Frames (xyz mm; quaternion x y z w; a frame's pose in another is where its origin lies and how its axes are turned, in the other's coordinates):
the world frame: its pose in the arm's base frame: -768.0 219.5 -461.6 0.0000 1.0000 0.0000 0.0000
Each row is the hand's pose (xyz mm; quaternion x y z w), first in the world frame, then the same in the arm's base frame.
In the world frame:
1: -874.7 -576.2 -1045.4 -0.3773 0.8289 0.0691 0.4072
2: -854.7 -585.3 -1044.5 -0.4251 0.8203 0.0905 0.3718
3: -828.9 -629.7 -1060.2 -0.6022 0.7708 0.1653 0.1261
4: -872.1 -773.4 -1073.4 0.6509 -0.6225 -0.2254 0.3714
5: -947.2 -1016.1 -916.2 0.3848 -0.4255 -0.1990 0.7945
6: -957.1 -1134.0 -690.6 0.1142 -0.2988 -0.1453 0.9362
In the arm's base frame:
1: 106.7 -356.7 583.8 -0.0691 -0.4072 -0.3773 0.8289
2: 86.7 -365.8 582.9 -0.0905 -0.3718 -0.4251 0.8203
3: 60.9 -410.2 598.6 -0.1653 -0.1261 -0.6022 0.7708
4: 104.1 -553.9 611.8 -0.2254 0.3714 -0.6509 0.6225
5: 179.2 -796.6 454.6 -0.1990 0.7945 -0.3848 0.4255
6: 189.1 -914.5 229.0 -0.1453 0.9362 -0.1142 0.2988

